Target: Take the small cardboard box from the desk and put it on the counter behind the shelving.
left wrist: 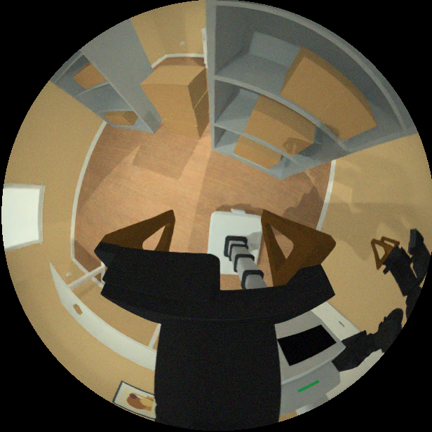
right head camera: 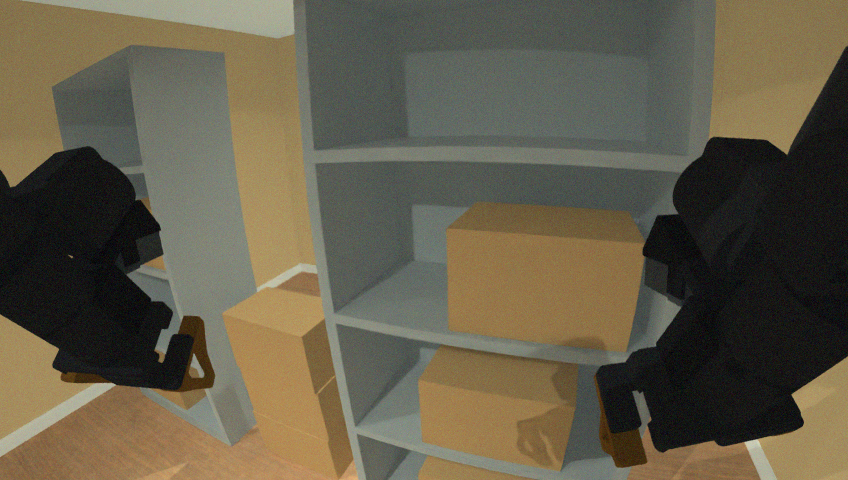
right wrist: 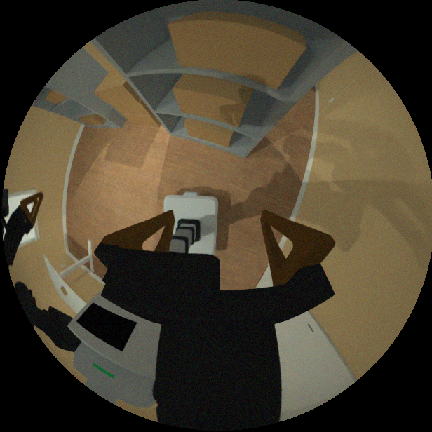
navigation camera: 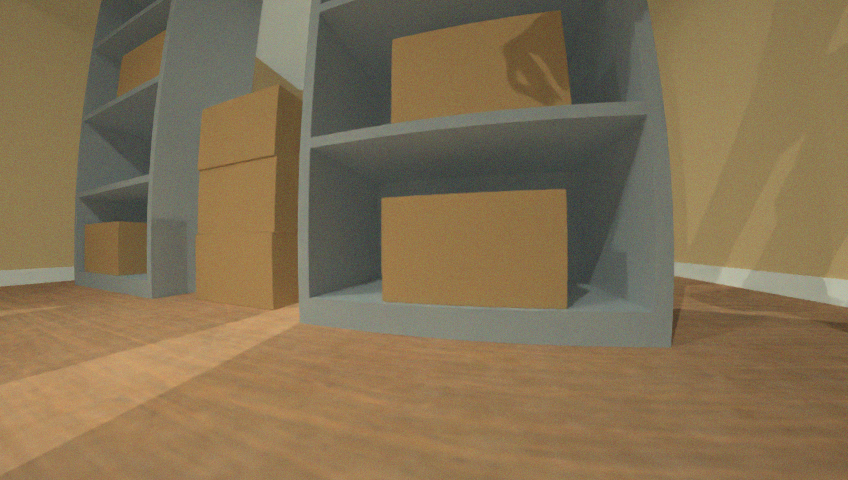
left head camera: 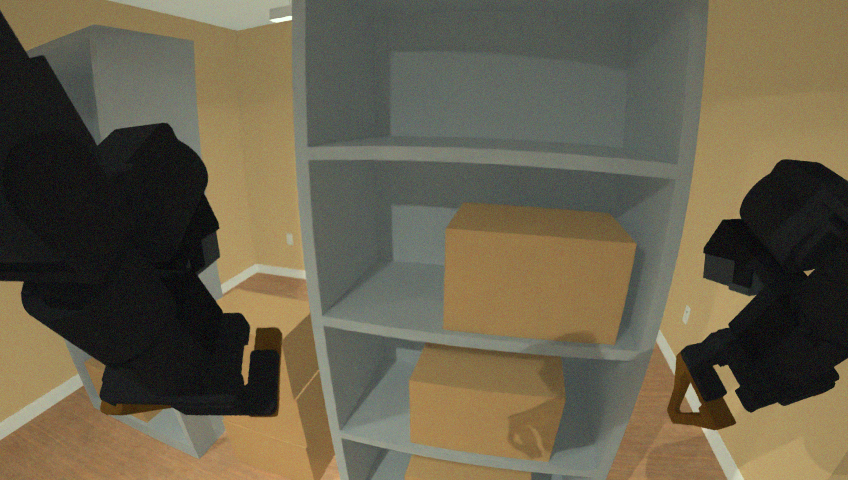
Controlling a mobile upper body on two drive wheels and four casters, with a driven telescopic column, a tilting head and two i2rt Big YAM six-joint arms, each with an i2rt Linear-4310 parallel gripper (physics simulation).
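Frame: origin at the left arm's base, x ahead, y left, z up, level; millimetres.
Where they show: left gripper, between the fingertips: (right head camera: 173, 378) (left head camera: 226, 399); right gripper, between the fingertips: (right head camera: 655, 433) (left head camera: 708, 405).
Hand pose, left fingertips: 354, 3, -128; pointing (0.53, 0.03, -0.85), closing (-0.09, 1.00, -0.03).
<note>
After its pixels a point has its place, as x, y, z.
The small cardboard box (left wrist: 77, 309) (right wrist: 63, 290) lies on the white desk (left wrist: 110, 340) (right wrist: 54, 276), low at the left in both wrist views, well away from both grippers. Grey shelving (left head camera: 493, 158) @(901, -343, 18) (right head camera: 505, 159) @(891, -376, 12) (navigation camera: 476, 324) @(896, -360, -1370) stands straight in front, with large cardboard boxes on its shelves. The counter cannot be made out; the shelving hides what lies behind it. My left gripper (left wrist: 217, 214) is open and empty, in front of the shelving at the left in the head views. My right gripper (right wrist: 217, 214) is open and empty, in front of the shelving's right side.
A stack of large cardboard boxes (right head camera: 267, 321) @(1254, 456, -600) (navigation camera: 238, 136) @(1219, 459, -768) stands left of the near shelving. A second grey shelf unit (right head camera: 184, 178) @(1418, 852, -47) (navigation camera: 178, 118) @(1341, 875, -600) stands farther left. A wall (left head camera: 779, 89) @(1445, -1819, 355) runs along the right, with wood floor (navigation camera: 714, 309) @(992, -1195, -1410) between it and the near shelving.
</note>
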